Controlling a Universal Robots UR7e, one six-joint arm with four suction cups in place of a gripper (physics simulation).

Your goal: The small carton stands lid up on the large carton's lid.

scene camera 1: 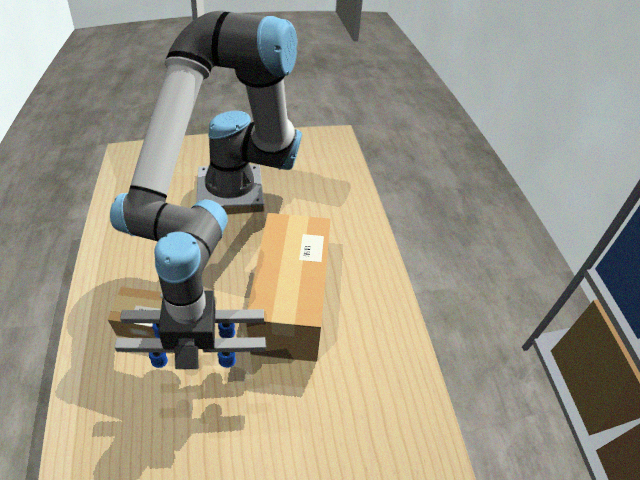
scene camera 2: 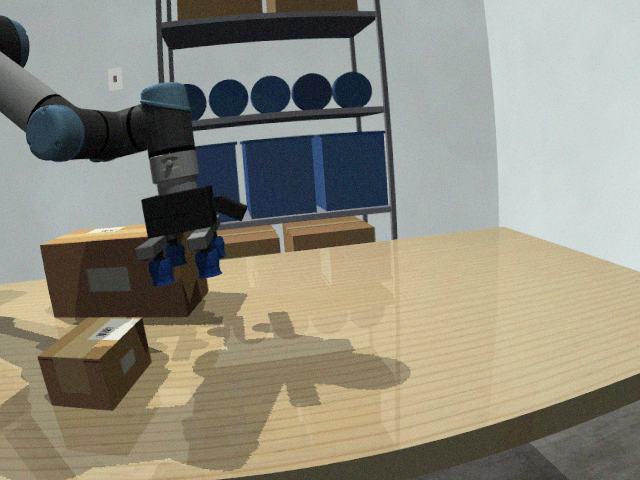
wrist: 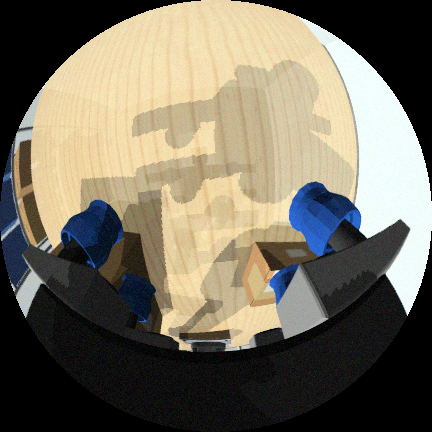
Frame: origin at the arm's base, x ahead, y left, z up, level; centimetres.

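Where they show: hand, its tool point: (scene camera 2: 192, 269) (wrist: 206, 261); arm's base, origin of its link: (scene camera 1: 229, 182) (wrist: 207, 343).
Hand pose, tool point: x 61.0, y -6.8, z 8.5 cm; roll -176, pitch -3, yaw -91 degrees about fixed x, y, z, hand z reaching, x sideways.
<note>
Things, the pixels of their top centre, and the offset from my tool point. Level surfaces: height alone.
- small carton, centre of its top: (scene camera 2: 92, 335) (wrist: 294, 285) (scene camera 1: 141, 306) dx -13.8, dy -14.0, dz -4.5 cm
- large carton, centre of its top: (scene camera 2: 119, 232) (scene camera 1: 291, 264) (wrist: 104, 336) dx -17.3, dy +22.1, dz +3.8 cm
- wooden table, height of its surface: dz -11.8 cm
The small carton (scene camera 1: 135, 296) (scene camera 2: 77, 336) (wrist: 256, 282) stands lid up on the table, with a white label on its lid. In scene camera 1 it is left of the large carton and partly hidden by the gripper. The large carton (scene camera 1: 289, 268) (scene camera 2: 147, 297) (wrist: 131, 250) stands on the table with its taped lid up; the lid holds no carton. My gripper (scene camera 1: 192, 345) (scene camera 2: 190, 258) (wrist: 210, 257) hangs above the table with its four blue cups pointing down. The cups hold nothing. It is between the two cartons' near ends in scene camera 1, clear of both.
The wooden table (scene camera 1: 392, 392) (scene camera 2: 465, 310) (wrist: 200, 50) carries the robot's base (scene camera 1: 230, 198) behind the cartons in scene camera 1. A shelf rack (scene camera 1: 584, 268) (scene camera 2: 268, 28) with blue bins, blue round items and cartons stands beyond the table. The arm's shadows fall across the table.
</note>
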